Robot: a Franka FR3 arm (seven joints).
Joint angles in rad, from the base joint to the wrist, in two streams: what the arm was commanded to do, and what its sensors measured. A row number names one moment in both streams.
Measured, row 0:
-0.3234, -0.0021, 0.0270, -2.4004, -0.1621, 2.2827, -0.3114
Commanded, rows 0 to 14:
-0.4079, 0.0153, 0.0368, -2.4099, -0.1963, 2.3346, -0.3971
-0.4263, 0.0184, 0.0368, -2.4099, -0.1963, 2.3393, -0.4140
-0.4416, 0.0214, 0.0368, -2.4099, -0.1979, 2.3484, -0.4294
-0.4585, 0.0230, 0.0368, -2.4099, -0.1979, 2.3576, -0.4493
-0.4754, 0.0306, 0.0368, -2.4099, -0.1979, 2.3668, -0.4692
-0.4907, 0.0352, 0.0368, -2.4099, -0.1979, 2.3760, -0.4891
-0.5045, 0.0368, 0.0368, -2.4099, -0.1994, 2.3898, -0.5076
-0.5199, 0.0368, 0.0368, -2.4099, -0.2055, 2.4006, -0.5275
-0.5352, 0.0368, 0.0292, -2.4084, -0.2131, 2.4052, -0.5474
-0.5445, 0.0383, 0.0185, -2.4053, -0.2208, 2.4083, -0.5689
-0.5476, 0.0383, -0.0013, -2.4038, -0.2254, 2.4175, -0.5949
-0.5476, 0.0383, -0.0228, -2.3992, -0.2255, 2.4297, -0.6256
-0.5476, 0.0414, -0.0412, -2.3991, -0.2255, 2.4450, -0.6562
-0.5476, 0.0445, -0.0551, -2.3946, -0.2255, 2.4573, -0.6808
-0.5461, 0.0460, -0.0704, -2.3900, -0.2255, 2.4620, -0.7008
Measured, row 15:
-0.5288, 0.0147, -0.0399, -2.3993, -0.2136, 2.4143, -0.6254
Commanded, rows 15 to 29:
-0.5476, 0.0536, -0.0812, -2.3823, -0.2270, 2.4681, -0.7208
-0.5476, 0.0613, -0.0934, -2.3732, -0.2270, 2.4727, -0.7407
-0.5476, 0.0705, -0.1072, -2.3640, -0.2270, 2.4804, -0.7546
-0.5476, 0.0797, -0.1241, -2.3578, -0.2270, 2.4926, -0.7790
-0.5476, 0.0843, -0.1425, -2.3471, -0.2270, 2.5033, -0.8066
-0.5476, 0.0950, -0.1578, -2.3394, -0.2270, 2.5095, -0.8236
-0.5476, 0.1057, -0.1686, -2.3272, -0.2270, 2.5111, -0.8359
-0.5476, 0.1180, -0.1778, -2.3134, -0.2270, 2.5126, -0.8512
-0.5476, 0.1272, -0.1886, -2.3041, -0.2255, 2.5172, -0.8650
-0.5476, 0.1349, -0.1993, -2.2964, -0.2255, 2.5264, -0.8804
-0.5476, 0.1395, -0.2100, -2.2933, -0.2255, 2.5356, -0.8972
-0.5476, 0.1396, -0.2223, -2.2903, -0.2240, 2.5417, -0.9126
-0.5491, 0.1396, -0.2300, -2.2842, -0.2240, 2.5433, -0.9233
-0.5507, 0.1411, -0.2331, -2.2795, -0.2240, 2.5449, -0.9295
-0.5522, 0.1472, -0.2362, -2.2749, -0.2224, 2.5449, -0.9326
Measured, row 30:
-0.5355, 0.1155, -0.2297, -2.2984, -0.2171, 2.5255, -0.8992
